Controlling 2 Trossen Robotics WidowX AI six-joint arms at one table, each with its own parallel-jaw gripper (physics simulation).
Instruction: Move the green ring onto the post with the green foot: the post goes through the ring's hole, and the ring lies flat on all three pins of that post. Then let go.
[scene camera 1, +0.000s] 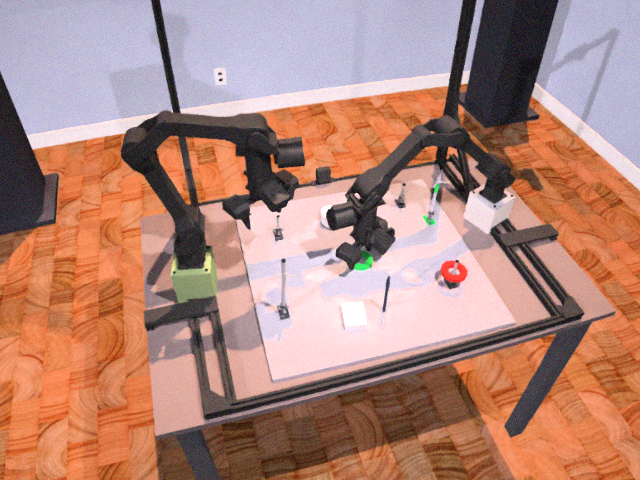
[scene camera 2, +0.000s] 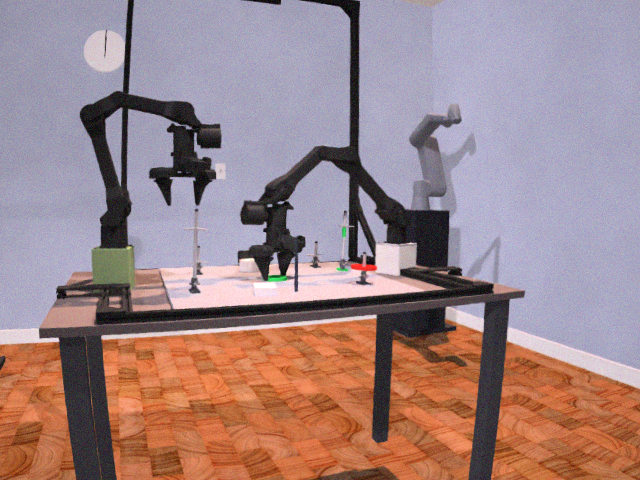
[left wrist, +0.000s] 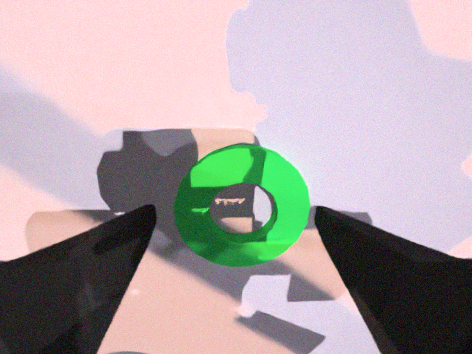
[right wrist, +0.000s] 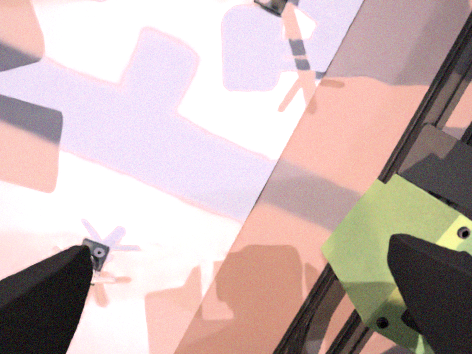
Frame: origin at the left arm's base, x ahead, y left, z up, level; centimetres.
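Where they show: left gripper, fingertip midpoint: (scene camera 1: 359, 259) (scene camera 2: 274, 279) (left wrist: 237, 212); right gripper, fingertip midpoint: (scene camera 1: 264, 220) (scene camera 2: 183, 205) (right wrist: 242, 254); left arm's base, link origin: (scene camera 1: 492, 194) (scene camera 2: 396, 242); right arm's base, link origin: (scene camera 1: 191, 259) (scene camera 2: 113, 247).
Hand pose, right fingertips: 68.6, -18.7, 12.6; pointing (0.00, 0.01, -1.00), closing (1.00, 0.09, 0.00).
Observation:
Each offset is from my right fingertips to the top centre of the thing, as dx, dy, dz. "*": to the spot under its first point.
The green ring @(-24.2, +9.7, -20.6) (scene camera 1: 364, 262) (scene camera 2: 277, 278) (left wrist: 292, 200) lies flat on the white board near the middle. My left gripper (scene camera 2: 274, 276) (left wrist: 237, 212) is open, low over the ring, with a fingertip on either side of it; in the left wrist view gaps show between ring and fingertips. The post with the green foot @(* -52.7, +9.5, -14.9) (scene camera 1: 433, 204) (scene camera 2: 344, 245) stands upright at the back right, with a green band below its high pins and no ring on it. My right gripper (scene camera 1: 263, 218) (scene camera 2: 183, 204) (right wrist: 242, 254) is open and empty, high above the left part of the board.
A red ring @(-38.8, +31.0, -16.2) (scene camera 1: 445, 272) (scene camera 2: 363, 267) sits on a short post at the right. A white block @(-9.8, +24.1, -19.4) (scene camera 1: 354, 315) and a thin dark upright rod @(-17.6, +27.0, -7.5) (scene camera 1: 386, 294) stand in front. A tall post @(* +3.6, +12.9, -11.2) (scene camera 1: 283, 289) stands front left, short posts @(* -11.1, -12.0, -17.3) (scene camera 1: 278, 227) @(* -50.0, -1.1, -18.3) (scene camera 1: 401, 198) farther back, near a pale cylinder @(-28.2, -8.8, -17.9) (scene camera 1: 325, 217).

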